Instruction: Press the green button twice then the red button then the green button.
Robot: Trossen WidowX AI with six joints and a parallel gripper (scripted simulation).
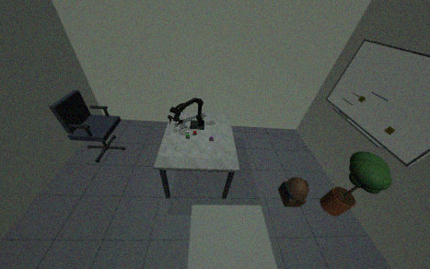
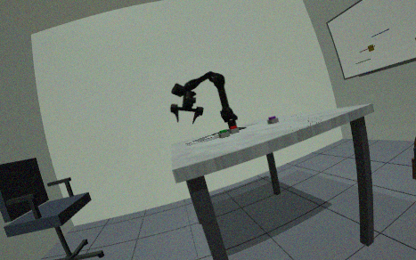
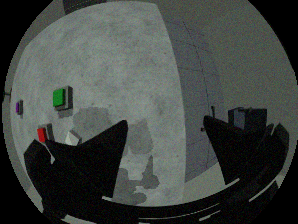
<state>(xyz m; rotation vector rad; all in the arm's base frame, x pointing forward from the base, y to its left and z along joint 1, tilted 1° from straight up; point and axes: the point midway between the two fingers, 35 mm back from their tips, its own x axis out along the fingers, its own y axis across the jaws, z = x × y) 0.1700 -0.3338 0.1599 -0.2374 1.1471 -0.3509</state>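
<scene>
Right now the green button is 8 cm ahead of my gripper tip, 17 cm to the left of it and 10 cm below it. The rest, counted from my gripper tip: red button 1 cm ahead, 27 cm to the left, 10 cm below.
</scene>
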